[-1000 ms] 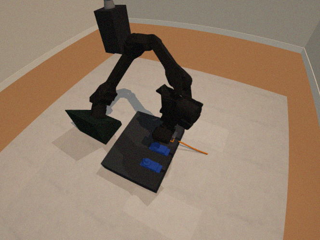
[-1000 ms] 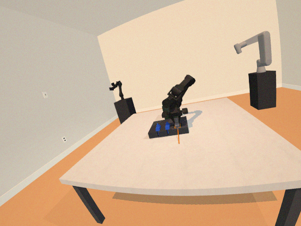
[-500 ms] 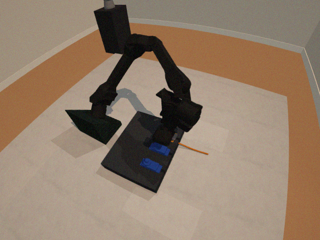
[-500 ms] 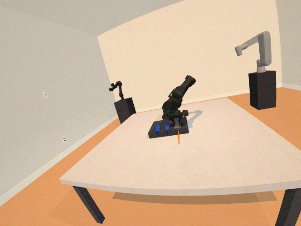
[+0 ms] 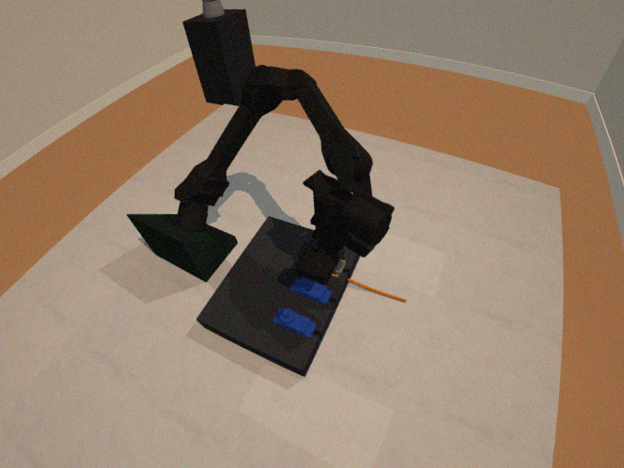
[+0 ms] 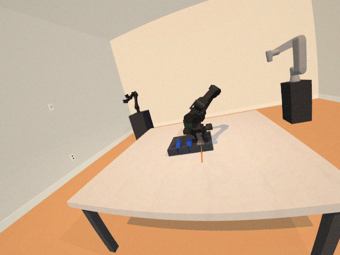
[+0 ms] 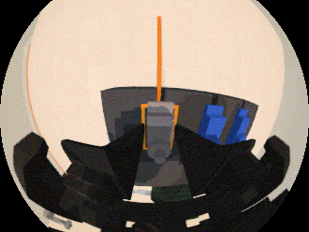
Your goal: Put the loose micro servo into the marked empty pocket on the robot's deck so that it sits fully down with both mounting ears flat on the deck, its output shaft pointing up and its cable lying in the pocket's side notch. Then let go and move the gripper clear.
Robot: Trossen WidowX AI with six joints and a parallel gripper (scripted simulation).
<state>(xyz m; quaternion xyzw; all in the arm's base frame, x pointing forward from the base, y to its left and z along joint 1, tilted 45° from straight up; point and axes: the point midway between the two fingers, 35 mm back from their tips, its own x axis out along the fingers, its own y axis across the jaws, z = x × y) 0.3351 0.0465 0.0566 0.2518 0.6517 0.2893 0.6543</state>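
Now: the dark deck 120 mm behind my gripper tip, 80 mm to the right of it and 40 mm below it.
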